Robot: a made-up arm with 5 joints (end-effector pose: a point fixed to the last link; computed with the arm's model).
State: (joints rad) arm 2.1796 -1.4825 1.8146 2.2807 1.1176
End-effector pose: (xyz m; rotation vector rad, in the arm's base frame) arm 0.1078 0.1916 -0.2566 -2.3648 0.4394 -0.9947
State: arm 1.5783 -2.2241 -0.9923 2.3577 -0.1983
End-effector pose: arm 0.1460 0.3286 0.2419 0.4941 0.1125 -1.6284
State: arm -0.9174 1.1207 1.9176 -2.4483 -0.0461
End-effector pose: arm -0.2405 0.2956 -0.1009 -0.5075 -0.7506 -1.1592
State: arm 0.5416 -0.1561 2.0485 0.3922 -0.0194
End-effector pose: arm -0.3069 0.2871 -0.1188 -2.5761 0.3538 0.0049
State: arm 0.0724 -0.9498 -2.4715 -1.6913 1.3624
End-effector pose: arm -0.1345 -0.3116 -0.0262 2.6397 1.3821 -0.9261
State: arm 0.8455 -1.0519 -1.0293 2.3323 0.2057
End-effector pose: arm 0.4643 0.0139 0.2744 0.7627 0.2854 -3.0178
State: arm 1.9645 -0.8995 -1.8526 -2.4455 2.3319
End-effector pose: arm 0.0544 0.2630 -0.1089 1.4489 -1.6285 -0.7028
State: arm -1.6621 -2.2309 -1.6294 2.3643 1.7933
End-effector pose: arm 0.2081 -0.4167 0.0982 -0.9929 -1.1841 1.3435
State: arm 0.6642 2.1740 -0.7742 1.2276 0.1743
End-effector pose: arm -0.0111 -0.1170 0.4835 1.0455 1.1448 -0.5720
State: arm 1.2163 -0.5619 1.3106 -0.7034 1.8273
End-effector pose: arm -0.1463 -0.4571 -0.1888 -0.5520 -0.9559 0.8396
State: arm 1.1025 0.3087 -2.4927 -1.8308 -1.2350
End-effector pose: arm 0.1783 -0.1354 0.3886 0.3304 1.9019 -0.6875
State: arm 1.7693 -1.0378 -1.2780 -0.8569 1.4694
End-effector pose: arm -0.2018 -0.4041 -0.0148 1.0900 -0.0283 0.3120
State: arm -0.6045 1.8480 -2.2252 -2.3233 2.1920
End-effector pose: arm 0.3894 -0.0241 -0.1639 -1.7486 0.2143 -2.5704
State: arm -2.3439 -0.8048 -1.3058 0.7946 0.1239
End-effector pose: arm 0.2624 0.5103 0.2446 -1.9204 1.9027 0.6423
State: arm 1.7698 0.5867 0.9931 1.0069 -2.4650
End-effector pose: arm -0.0780 0.4059 0.0573 1.0010 -0.5524 -1.5069
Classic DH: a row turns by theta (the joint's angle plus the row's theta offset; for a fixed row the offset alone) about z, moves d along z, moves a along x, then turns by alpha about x. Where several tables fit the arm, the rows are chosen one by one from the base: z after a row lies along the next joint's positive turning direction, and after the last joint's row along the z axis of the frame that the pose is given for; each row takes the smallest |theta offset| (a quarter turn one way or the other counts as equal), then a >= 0, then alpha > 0; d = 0 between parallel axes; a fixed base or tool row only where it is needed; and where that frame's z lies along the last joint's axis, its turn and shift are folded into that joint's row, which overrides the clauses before.
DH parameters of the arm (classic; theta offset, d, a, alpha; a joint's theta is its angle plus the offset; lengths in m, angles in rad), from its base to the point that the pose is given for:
base (fixed): -1.5708 0.03 0 1.5708
joint 1: 1.5708 -0.165 0.016 -1.5708
joint 2: 0 0.049 -0.093 1.5708
joint 3: 1.5708 0.123 0.009 1.5708
joint 4: 0 0.054 -0.058 1.5708
joint 5: 0 -0.426 -0.078 -1.5708
tool (fixed): -1.5708 0.109 0 0

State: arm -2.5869 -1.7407 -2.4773 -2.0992 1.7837
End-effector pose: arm -0.0467 0.2668 -0.0683 -0.6287 -0.6385 -0.6782
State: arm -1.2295 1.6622 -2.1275 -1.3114 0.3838
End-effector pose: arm 0.3611 -0.4605 -0.0792 -0.2016 -2.3657 1.0354
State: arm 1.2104 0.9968 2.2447 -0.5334 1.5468
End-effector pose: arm -0.2671 0.3887 0.1955 -1.6757 0.7101 0.1586
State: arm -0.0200 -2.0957 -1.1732 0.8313 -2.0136
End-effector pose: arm 0.6565 -0.1171 -0.2088 -0.5353 -2.7753 -1.0148
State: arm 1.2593 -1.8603 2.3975 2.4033 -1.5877
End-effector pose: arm 0.0957 0.2648 -0.2734 2.1613 -1.0846 -0.0045
